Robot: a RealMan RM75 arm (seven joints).
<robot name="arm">
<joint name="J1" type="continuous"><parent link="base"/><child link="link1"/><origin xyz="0 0 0.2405" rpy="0 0 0"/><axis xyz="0 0 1"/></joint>
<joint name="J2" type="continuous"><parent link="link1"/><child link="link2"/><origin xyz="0 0 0" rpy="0 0 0"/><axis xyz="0 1 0"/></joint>
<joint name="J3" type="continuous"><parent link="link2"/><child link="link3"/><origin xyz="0 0 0.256" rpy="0 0 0"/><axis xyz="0 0 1"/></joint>
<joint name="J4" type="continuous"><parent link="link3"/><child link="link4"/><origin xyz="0 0 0" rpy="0 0 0"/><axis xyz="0 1 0"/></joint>
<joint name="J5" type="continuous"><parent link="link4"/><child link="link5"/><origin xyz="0 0 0.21" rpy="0 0 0"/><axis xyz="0 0 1"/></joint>
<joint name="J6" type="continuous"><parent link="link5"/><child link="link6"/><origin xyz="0 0 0" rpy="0 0 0"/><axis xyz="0 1 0"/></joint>
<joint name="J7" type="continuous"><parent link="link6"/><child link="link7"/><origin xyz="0 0 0.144" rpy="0 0 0"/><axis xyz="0 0 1"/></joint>
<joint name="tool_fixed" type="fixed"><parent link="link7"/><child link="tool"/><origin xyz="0 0 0" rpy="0 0 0"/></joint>
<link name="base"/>
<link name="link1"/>
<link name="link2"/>
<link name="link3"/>
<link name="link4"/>
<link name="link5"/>
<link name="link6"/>
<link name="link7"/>
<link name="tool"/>
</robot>
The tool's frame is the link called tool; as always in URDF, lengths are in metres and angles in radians. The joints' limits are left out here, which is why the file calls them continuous.
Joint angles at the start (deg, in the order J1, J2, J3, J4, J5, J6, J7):
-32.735 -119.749 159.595 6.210 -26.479 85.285 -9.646
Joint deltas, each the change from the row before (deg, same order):
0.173 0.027 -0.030 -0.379 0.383 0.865 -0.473
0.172 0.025 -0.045 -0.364 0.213 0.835 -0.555
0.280 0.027 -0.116 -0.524 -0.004 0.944 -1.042
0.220 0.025 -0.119 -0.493 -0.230 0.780 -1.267
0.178 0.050 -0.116 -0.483 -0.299 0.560 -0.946
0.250 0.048 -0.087 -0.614 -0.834 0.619 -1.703
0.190 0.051 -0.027 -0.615 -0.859 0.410 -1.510
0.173 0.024 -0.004 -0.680 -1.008 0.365 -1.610
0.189 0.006 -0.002 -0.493 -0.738 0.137 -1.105
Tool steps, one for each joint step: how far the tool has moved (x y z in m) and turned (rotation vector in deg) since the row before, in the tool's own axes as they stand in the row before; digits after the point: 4 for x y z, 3 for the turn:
0.0008 0.0008 -0.0023 -0.312 0.355 -0.358
0.0008 0.0004 -0.0022 -0.134 0.370 -0.464
0.0007 -0.0003 -0.0033 0.220 0.337 -0.952
0.0006 -0.0010 -0.0029 0.423 0.286 -1.160
0.0003 -0.0015 -0.0028 0.504 0.106 -0.796
0.0004 -0.0028 -0.0036 1.052 0.158 -1.532
0.0001 -0.0030 -0.0033 1.028 0.001 -1.288
0.0002 -0.0034 -0.0033 1.158 -0.004 -1.351
-0.0003 -0.0024 -0.0026 0.928 -0.121 -0.949

